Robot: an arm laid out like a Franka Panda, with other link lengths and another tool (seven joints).
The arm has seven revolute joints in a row. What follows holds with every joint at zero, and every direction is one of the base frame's.
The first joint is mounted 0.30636 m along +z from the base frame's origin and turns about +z.
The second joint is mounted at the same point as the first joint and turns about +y.
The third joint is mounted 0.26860 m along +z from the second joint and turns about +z.
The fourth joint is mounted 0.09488 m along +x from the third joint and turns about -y.
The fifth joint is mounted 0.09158 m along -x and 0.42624 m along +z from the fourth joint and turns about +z.
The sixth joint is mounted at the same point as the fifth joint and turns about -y.
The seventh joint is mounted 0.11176 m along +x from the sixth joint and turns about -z.
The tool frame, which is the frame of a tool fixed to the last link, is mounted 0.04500 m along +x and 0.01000 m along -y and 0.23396 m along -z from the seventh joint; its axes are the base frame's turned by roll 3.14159, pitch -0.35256 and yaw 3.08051 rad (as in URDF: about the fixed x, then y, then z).
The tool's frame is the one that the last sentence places.
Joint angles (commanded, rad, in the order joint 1, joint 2, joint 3, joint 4, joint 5, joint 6, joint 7), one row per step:
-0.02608 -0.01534 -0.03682 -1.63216 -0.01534 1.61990 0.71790
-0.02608 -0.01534 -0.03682 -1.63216 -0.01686 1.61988 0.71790
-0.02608 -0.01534 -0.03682 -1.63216 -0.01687 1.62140 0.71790
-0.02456 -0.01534 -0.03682 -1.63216 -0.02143 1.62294 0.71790
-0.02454 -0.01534 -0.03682 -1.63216 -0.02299 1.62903 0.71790
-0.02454 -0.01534 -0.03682 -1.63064 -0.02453 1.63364 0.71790
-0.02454 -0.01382 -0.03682 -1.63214 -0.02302 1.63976 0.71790
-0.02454 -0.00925 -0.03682 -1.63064 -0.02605 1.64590 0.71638
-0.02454 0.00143 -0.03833 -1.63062 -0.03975 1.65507 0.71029
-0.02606 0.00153 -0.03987 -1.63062 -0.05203 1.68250 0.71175
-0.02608 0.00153 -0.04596 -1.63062 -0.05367 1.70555 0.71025
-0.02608 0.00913 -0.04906 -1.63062 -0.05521 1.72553 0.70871
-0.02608 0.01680 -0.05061 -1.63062 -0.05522 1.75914 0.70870
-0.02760 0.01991 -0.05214 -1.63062 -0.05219 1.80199 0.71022
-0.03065 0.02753 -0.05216 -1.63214 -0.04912 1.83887 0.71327
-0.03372 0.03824 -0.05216 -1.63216 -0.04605 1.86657 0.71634
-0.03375 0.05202 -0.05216 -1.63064 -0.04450 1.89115 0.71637
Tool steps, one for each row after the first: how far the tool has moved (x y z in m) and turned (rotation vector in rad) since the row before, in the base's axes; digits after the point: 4 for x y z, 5 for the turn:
0.0000 -0.0003 0.0001 -0.00151 0.00012 0.00007
0.0004 0.0000 0.0002 -0.00010 -0.00152 0.00003
0.0004 0.0000 0.0004 -0.00464 -0.00125 0.00176
0.0014 -0.0004 0.0009 -0.00192 -0.00598 0.00022
0.0013 -0.0004 0.0016 -0.00191 -0.00602 0.00018
0.0014 0.0003 -0.0011 0.00127 -0.00318 0.00007
0.0022 -0.0007 -0.0012 -0.00340 -0.00283 0.00181
0.0032 -0.0040 -0.0052 -0.01407 0.00256 0.00564
0.0058 -0.0050 0.0046 -0.01387 -0.02653 -0.00251
0.0046 -0.0046 0.0036 -0.00324 -0.02277 -0.00330
0.0050 -0.0026 -0.0020 -0.00286 -0.01210 -0.00038
0.0081 -0.0013 0.0001 -0.00224 -0.02580 0.00033
0.0092 -0.0019 0.0049 0.00010 -0.03989 -0.00246
0.0079 -0.0019 0.0000 0.00105 -0.02803 -0.00443
0.0065 -0.0019 -0.0028 0.00174 -0.01731 -0.00501
0.0067 0.0000 -0.0046 -0.00011 -0.01235 0.00094

